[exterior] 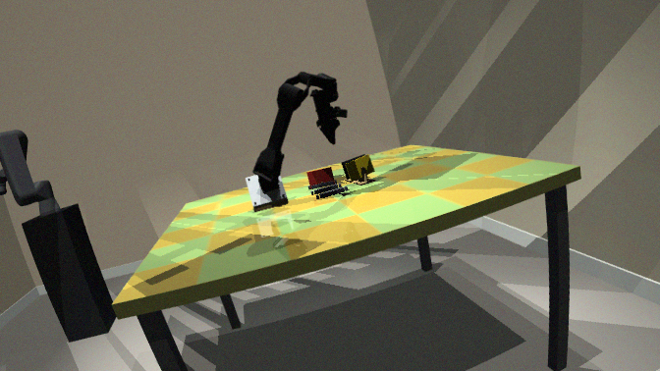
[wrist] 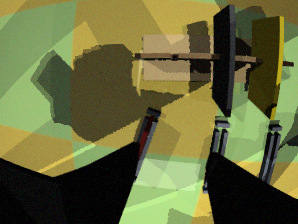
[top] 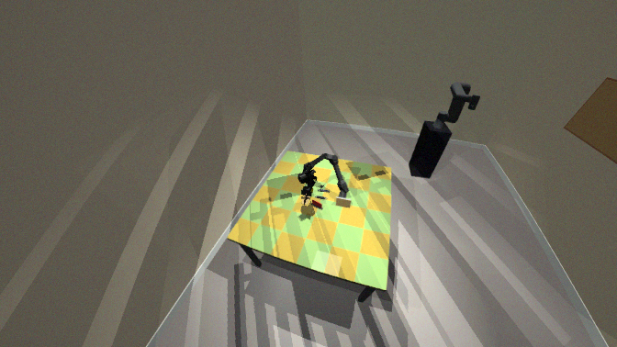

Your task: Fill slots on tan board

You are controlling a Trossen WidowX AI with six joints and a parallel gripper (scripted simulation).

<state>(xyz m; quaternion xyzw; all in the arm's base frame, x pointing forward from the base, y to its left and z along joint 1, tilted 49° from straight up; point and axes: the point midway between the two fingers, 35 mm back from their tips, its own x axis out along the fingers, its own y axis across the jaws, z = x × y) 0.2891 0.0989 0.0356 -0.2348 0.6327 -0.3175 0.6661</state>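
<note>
My gripper tip is 70 mm past the red board, 40 mm to the right of it and 130 mm above it. Also, from my gripper tip: yellow board (60 mm ahead, 100 mm to the right, 110 mm below); then tan board (60 mm ahead, 50 mm to the right, 130 mm below); then nearly black board (60 mm ahead, 50 mm to the right, 110 mm below).
</note>
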